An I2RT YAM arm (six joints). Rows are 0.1 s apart.
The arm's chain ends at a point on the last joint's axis. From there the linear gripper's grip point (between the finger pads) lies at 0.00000 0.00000 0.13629 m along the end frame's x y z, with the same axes.
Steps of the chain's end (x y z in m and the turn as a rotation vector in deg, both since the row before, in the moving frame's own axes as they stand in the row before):
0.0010 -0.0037 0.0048 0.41 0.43 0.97
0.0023 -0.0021 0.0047 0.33 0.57 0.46
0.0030 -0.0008 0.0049 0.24 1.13 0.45
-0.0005 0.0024 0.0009 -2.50 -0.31 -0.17
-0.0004 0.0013 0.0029 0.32 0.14 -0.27
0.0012 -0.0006 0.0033 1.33 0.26 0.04
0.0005 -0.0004 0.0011 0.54 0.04 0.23
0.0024 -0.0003 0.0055 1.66 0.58 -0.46
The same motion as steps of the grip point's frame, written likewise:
0.0020 -0.0047 0.0048 0.41 0.43 0.97
0.0037 -0.0029 0.0047 0.33 0.57 0.46
0.0057 -0.0014 0.0049 0.24 1.13 0.45
-0.0012 0.0083 0.0008 -2.50 -0.31 -0.17
-0.0001 0.0005 0.0029 0.32 0.14 -0.27
0.0018 -0.0038 0.0033 1.33 0.26 0.04
0.0006 -0.0017 0.0011 0.54 0.04 0.23
0.0038 -0.0043 0.0054 1.66 0.58 -0.46

